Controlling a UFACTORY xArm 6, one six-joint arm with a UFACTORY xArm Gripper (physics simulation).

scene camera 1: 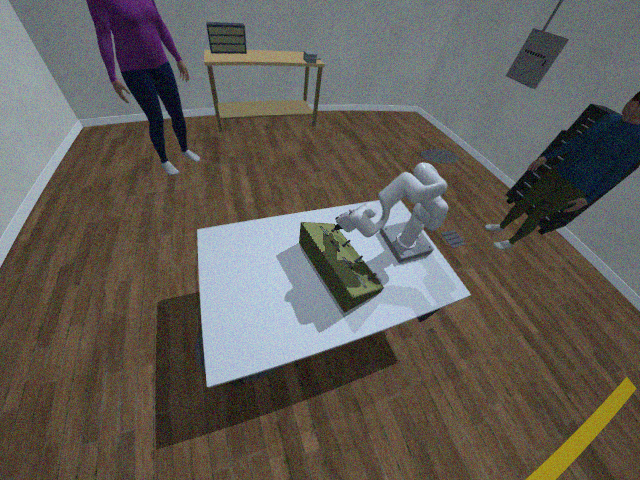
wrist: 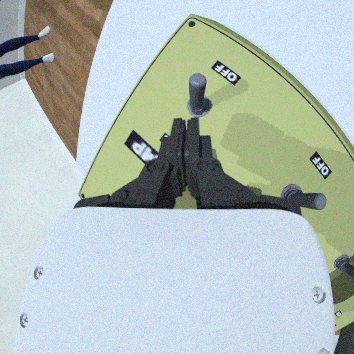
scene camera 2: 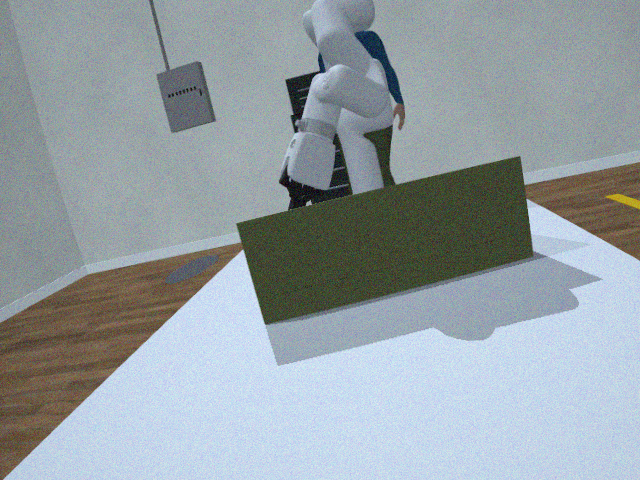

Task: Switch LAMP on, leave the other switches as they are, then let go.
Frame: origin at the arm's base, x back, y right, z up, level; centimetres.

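Seen in the pictures: gripper, fingertip midpoint: (scene camera 1: 336,227) (wrist: 187,135); arm's base, link origin: (scene camera 1: 406,241).
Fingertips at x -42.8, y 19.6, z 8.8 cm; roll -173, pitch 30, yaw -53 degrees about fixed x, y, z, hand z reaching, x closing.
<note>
Offsets run from my fingertips to a thing's top centre. "spot": to the spot under its first point. Level surfaces: height alone.
The olive switch box (scene camera 1: 324,268) (scene camera 2: 387,242) (wrist: 165,75) stands on the white table. In the wrist view, the grey LAMP lever @[dx +1.4, dy +2.0, dz -1.0 cm] (wrist: 197,89) leans toward its OFF label @[spot: dx +3.1, dy +1.9, dz -6.5 cm] (wrist: 226,73). The LAMP name label @[dx -6.8, dy +1.5, dz -1.0 cm] (wrist: 141,146) is partly covered by a finger, and its ON label is almost hidden. My gripper (wrist: 187,135) (scene camera 1: 337,227) is shut with nothing between the fingers. Its tips are close to the base of the LAMP lever, on the ON side; whether they touch it is unclear. In scene camera 2 the fingertips are hidden behind the box.
A second lever @[dx +2.1, dy -10.0, dz -1.0 cm] (wrist: 312,200), near another OFF label (wrist: 320,165), stands right of the fingers, close to the gripper's body. Part of a third lever @[dx +2.8, dy -21.9, dz -1.0 cm] (wrist: 343,263) shows at the right edge. The white table @[dz -14.2 cm] (scene camera 1: 248,310) carries the box and the arm's base (scene camera 1: 408,250). Two people stand beyond the table.
</note>
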